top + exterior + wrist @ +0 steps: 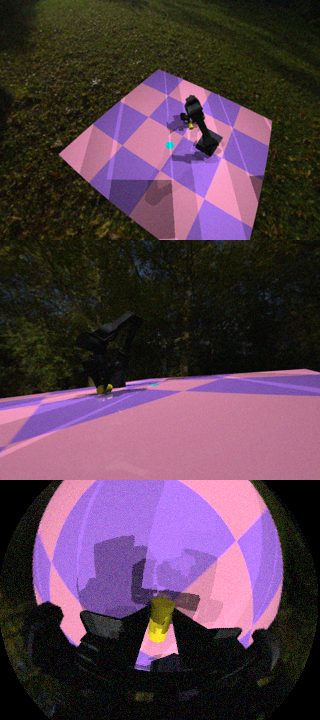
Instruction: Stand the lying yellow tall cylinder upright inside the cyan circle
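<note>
The cyan circle lies 270 mm to the left of my gripper tip, 20 mm below it and 20 mm ahead of it. From my gripper tip the other things lie so: cylinder (20 mm to the left, 10 mm behind).
</note>
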